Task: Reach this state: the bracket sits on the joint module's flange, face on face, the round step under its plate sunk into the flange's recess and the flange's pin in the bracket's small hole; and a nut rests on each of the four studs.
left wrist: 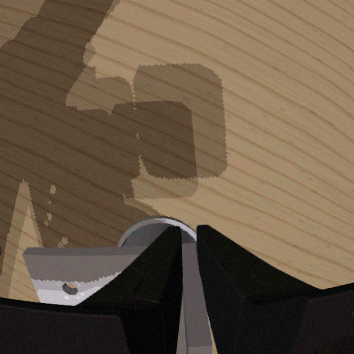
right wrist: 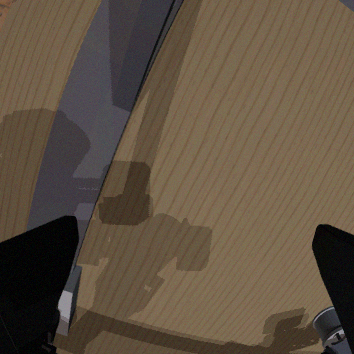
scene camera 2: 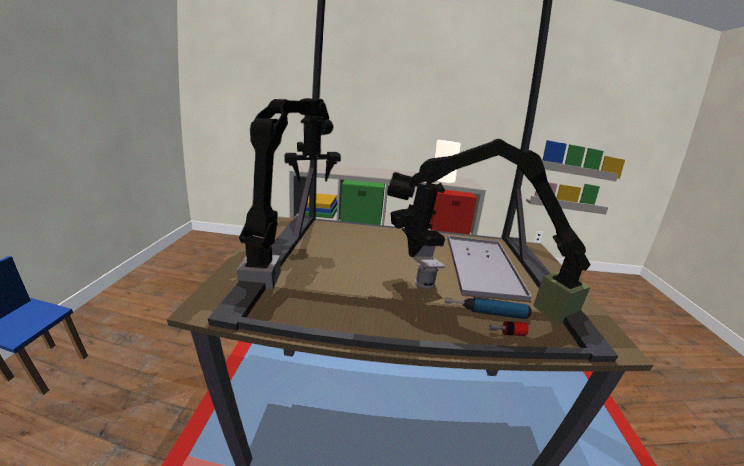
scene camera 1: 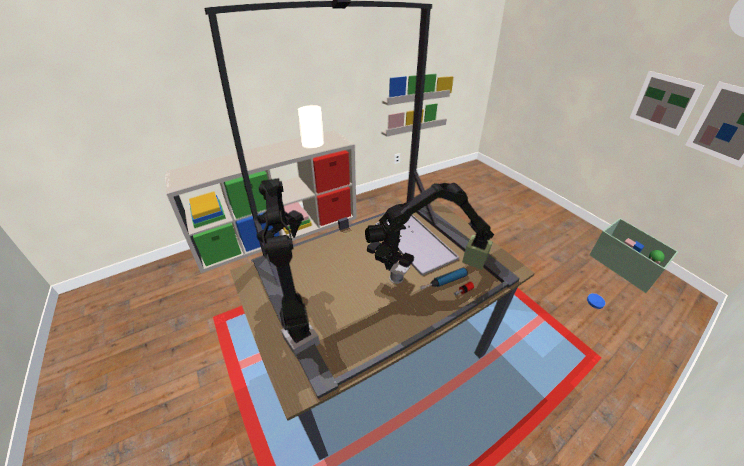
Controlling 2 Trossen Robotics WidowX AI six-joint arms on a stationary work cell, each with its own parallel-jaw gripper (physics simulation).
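Frame: origin at the left arm's base, x ahead, y left, z up, level; metres.
Where they show: left gripper, fingertip midpoint: (left wrist: pixel 188 236) (right wrist: pixel 321 353) (scene camera 2: pixel 411 256) (scene camera 1: pixel 388 269); right gripper, fingertip midpoint: (right wrist: pixel 200 234) (scene camera 2: pixel 312 182); left arm's base, origin of the base link: (scene camera 2: pixel 567 281) (scene camera 1: pixel 479 243); right arm's base, origin of the base link: (scene camera 2: pixel 259 262) (scene camera 1: pixel 299 332).
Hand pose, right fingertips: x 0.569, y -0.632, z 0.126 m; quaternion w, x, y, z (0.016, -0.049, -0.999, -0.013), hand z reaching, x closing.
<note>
Things, the pixels of their top centre, and the offset from my right fingertips. "spot": a spot on its surface instead. Level surfaces: height alone.
- grey joint module, middle of its top: (left wrist: pixel 154 323) (right wrist: pixel 341 344) (scene camera 2: pixel 429 261) (scene camera 1: pixel 397 266) dx -0.266, dy +0.364, dz -0.153 m
- grey tray, middle of its top: (scene camera 2: pixel 484 261) (scene camera 1: pixel 415 239) dx -0.537, dy +0.325, dz -0.211 m
- blue-handled driver, surface spot: (scene camera 2: pixel 500 307) (scene camera 1: pixel 452 277) spot: dx -0.365, dy +0.584, dz -0.194 m
- shorter red-handled driver, middle of its top: (scene camera 2: pixel 510 322) (scene camera 1: pixel 464 286) dx -0.340, dy +0.647, dz -0.193 m
- table, its level: dz -0.228 m
The grey joint module (scene camera 1: pixel 395 276) (scene camera 2: pixel 426 277) (left wrist: pixel 155 229) (right wrist: pixel 327 322) stands upright on the table. My left gripper (scene camera 2: pixel 422 251) (left wrist: pixel 188 236) is shut on the bracket's upright wall. The bracket (scene camera 2: pixel 431 263) (left wrist: pixel 80 262) has its plate low over the module's top; whether the faces touch is hidden. One plate hole shows table colour through it in the left wrist view. The studs and the pin are hidden. Several small nuts (scene camera 2: pixel 487 251) lie on the grey tray (scene camera 1: pixel 433 249) (scene camera 2: pixel 494 277). My right gripper (scene camera 2: pixel 312 176) (right wrist: pixel 200 234) is open and empty, high over the table's left part.
A blue-handled driver (scene camera 1: pixel 451 277) (scene camera 2: pixel 500 307) and a shorter red-handled driver (scene camera 1: pixel 466 288) (scene camera 2: pixel 516 328) lie on the table (scene camera 1: pixel 329 274) (scene camera 2: pixel 351 263), to the right and nearer the front edge than the module. Dark frame rails (scene camera 2: pixel 384 340) edge the table; frame posts (scene camera 1: pixel 420 109) rise behind.
</note>
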